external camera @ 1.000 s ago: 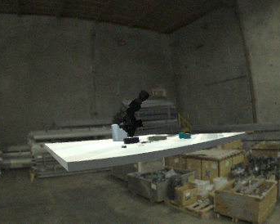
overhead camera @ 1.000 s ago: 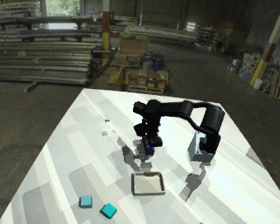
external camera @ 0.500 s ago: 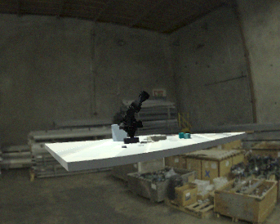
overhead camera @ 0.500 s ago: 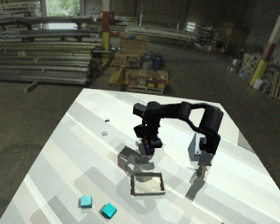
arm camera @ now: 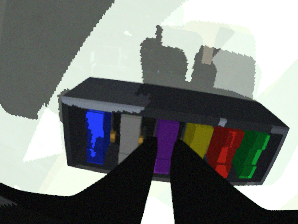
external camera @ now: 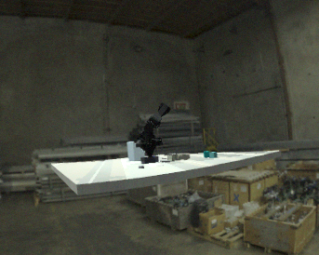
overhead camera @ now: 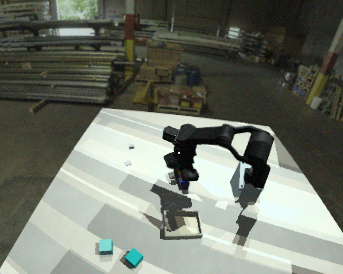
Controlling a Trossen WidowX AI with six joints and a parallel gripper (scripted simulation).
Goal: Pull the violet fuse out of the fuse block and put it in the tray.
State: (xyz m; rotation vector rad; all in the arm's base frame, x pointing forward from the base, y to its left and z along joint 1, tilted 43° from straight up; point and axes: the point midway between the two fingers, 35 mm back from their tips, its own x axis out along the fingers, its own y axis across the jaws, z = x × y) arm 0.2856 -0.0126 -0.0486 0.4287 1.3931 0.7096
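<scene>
My gripper tip is now 220 mm to the right of the tray and 30 mm above it. From my gripper tip the other things lie so: violet fuse 10 mm below.
</scene>
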